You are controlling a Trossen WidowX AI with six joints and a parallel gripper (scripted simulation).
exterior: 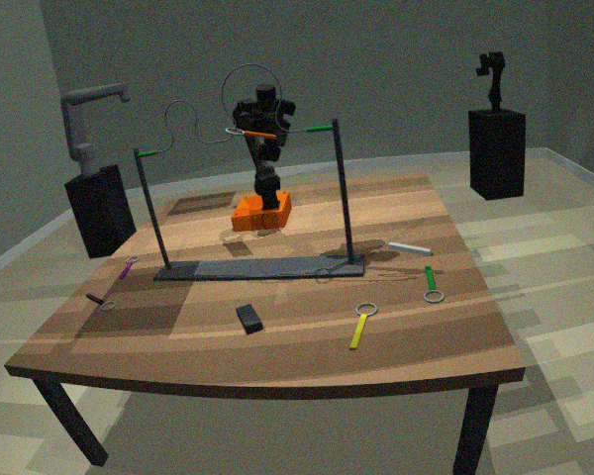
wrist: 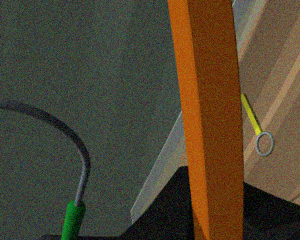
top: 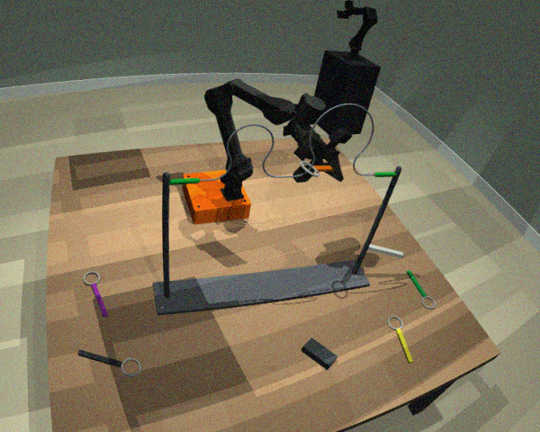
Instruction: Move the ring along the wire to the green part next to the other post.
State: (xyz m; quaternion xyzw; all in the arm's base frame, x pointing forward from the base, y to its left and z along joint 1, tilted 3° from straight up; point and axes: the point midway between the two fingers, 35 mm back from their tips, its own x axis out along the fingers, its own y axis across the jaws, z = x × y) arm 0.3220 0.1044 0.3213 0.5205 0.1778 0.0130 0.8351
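The ring with orange handle is 80 mm to the right of my gripper tip, 40 mm above it and 10 mm behind it. Also, from my gripper tip: white bar: 360 mm below, 320 mm to the left, 10 mm ahead; yellow-handled ring: 360 mm below, 310 mm ahead, 130 mm to the left; dark block: 350 mm below, 260 mm ahead, 130 mm to the right.
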